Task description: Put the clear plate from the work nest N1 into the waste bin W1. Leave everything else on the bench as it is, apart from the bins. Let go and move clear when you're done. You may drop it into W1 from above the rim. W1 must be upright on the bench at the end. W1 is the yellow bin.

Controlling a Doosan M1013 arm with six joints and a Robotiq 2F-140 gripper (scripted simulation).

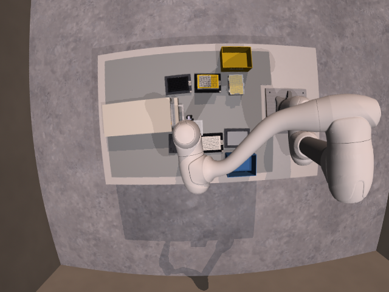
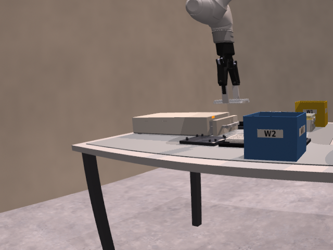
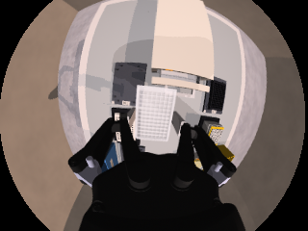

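Now: the yellow bin W1 430 mm to the right of my hand, 260 mm behind it and 130 mm below it. Round my hand: white plate (150 mm below, 120 mm behind, 90 mm to the left); clear plate (20 mm below); black plate (270 mm to the right, 150 mm below, 90 mm ahead).
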